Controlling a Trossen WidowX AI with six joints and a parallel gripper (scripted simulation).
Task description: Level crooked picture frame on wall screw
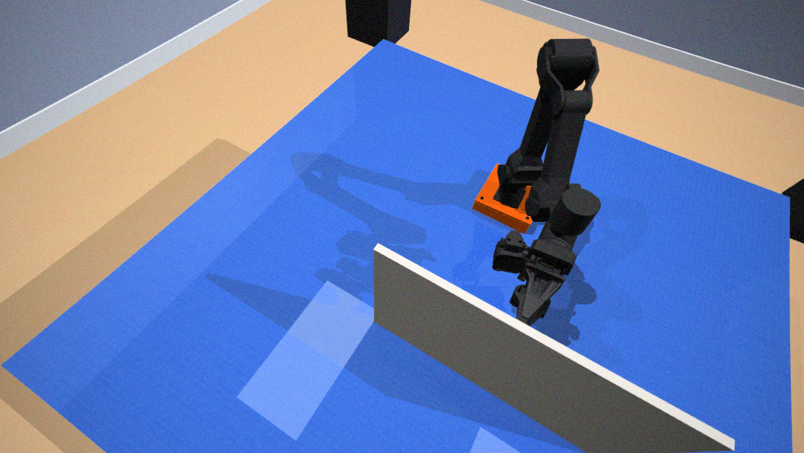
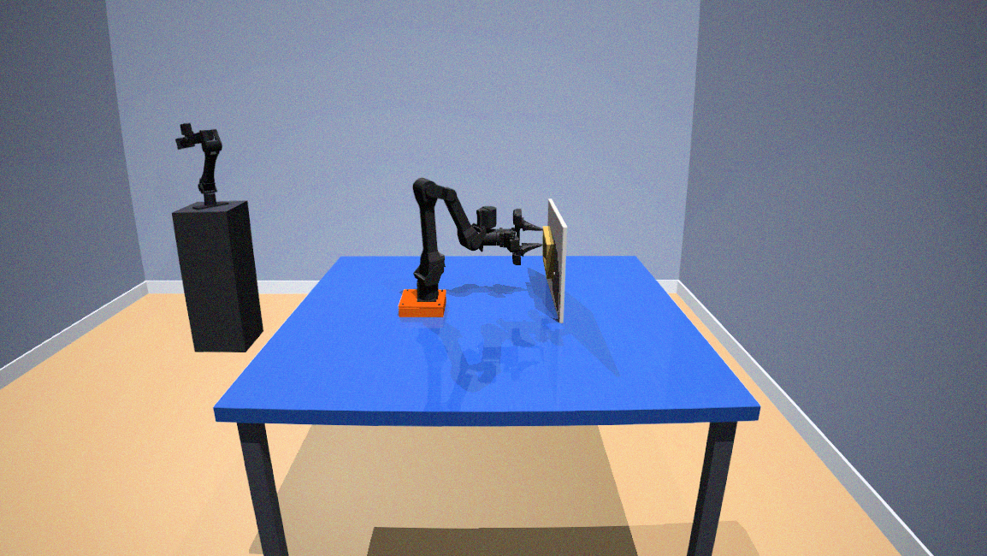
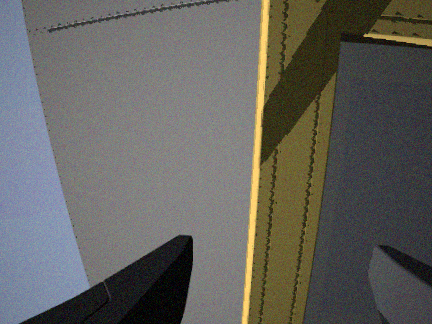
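The picture frame is 30 mm ahead of my gripper tip, 10 mm to the left of it and 50 mm below it. Round my gripper tip: wall panel 40 mm ahead, 60 mm below.
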